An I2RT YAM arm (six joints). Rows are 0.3 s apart.
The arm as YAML. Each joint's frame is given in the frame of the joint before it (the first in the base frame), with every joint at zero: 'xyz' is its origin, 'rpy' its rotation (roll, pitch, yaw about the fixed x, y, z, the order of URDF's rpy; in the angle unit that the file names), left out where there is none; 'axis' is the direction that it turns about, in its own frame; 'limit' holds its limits. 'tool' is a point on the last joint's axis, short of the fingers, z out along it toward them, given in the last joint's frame.
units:
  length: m
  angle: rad
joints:
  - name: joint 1
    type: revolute
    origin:
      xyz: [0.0, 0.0, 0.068]
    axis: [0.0, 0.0, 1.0]
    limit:
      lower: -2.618
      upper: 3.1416
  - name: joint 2
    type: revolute
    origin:
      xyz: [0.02, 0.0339, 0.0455]
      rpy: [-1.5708, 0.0, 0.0]
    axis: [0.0, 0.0, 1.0]
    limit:
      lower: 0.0
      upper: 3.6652
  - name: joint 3
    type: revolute
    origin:
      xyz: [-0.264, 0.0, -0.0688]
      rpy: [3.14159, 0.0, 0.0]
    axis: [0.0, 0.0, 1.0]
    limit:
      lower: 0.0
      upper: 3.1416
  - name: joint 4
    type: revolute
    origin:
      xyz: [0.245, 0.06, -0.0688]
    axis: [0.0, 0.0, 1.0]
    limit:
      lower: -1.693
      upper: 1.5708
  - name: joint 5
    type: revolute
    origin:
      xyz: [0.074, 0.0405, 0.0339]
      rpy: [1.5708, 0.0, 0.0]
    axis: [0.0, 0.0, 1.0]
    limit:
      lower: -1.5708
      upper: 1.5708
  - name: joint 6
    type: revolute
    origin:
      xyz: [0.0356, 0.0, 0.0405]
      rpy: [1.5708, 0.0, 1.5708]
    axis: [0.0, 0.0, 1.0]
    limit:
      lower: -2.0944
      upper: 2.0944
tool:
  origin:
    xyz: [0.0, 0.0, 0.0]
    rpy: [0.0, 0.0, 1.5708]
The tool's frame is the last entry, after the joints.
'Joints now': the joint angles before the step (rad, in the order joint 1, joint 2, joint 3, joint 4, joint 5, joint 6). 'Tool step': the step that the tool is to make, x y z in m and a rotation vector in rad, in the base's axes. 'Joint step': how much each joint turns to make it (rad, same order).
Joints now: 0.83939 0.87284 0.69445 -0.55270 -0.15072 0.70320
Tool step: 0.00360 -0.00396 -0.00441 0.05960 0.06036 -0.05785
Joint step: -0.03687 -0.00922 -0.02627 0.03291 -0.04038 0.07860
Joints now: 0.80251 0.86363 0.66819 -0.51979 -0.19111 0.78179
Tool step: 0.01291 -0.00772 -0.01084 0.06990 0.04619 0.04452
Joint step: -0.11008 0.01980 -0.04168 0.06417 -0.17100 -0.04013
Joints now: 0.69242 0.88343 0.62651 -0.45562 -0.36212 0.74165
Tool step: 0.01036 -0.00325 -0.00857 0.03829 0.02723 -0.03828
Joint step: -0.05502 0.02745 -0.02994 0.06962 -0.04319 0.02679
